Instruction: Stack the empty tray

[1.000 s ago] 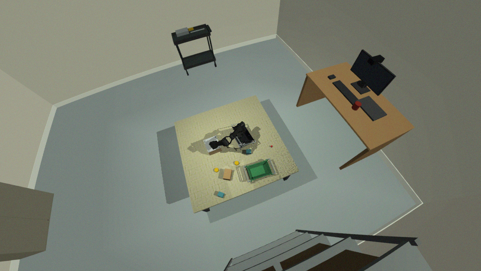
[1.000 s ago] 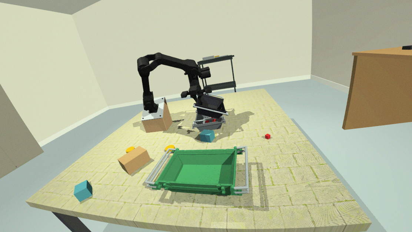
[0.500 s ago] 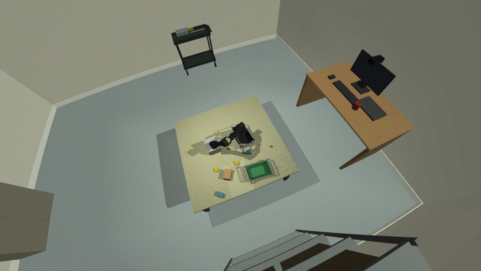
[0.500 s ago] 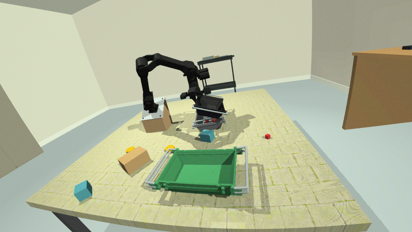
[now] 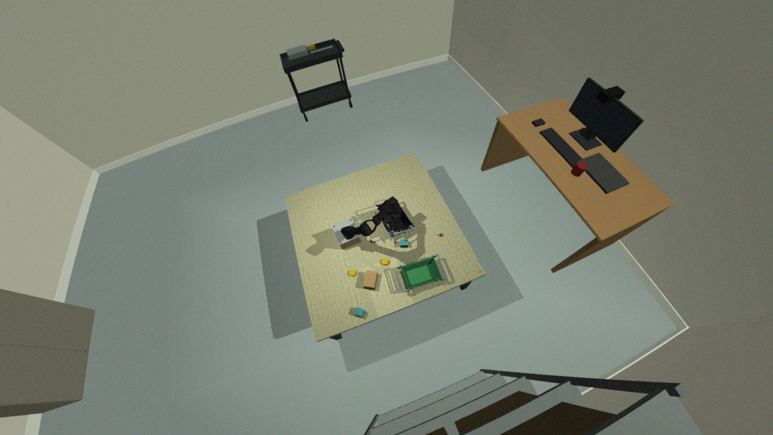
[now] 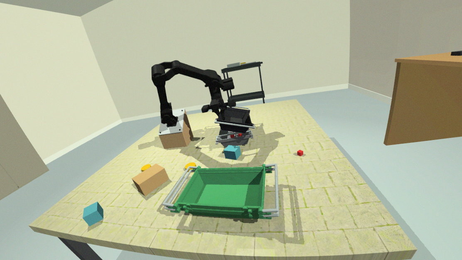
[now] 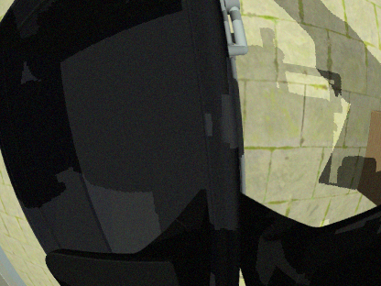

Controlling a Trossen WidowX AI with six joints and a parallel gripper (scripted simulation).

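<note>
Right now the black tray is 8 cm ahead of my gripper tip, 1 cm to the left of it and 1 cm above it. The rest, counted from my gripper tip: tan box (38 cm to the right, 26 cm behind, 9 cm below).
</note>
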